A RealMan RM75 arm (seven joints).
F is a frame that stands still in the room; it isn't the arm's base.
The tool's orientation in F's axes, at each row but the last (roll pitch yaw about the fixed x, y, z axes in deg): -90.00, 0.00, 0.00; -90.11, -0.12, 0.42; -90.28, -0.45, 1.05; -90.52, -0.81, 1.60; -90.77, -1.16, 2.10; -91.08, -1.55, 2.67; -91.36, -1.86, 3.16; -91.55, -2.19, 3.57
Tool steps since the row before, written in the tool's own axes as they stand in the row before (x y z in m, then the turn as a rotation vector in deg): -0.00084, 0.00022, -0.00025, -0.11, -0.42, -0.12; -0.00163, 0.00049, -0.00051, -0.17, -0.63, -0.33; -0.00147, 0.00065, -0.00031, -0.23, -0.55, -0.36; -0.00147, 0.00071, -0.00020, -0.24, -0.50, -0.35; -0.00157, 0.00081, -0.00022, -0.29, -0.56, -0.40; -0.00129, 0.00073, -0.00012, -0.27, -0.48, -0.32; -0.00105, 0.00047, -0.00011, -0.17, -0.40, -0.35; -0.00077, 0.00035, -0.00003, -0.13, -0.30, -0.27
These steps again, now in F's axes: -0.00084, -0.00025, -0.00022, -0.11, -0.12, 0.42; -0.00163, -0.00052, -0.00049, -0.17, -0.33, 0.63; -0.00146, -0.00034, -0.00066, -0.23, -0.36, 0.55; -0.00145, -0.00025, -0.00073, -0.24, -0.35, 0.50; -0.00154, -0.00029, -0.00084, -0.29, -0.40, 0.56; -0.00126, -0.00019, -0.00076, -0.27, -0.32, 0.48; -0.00103, -0.00018, -0.00050, -0.16, -0.35, 0.40; -0.00075, -0.00009, -0.00038, -0.13, -0.27, 0.30
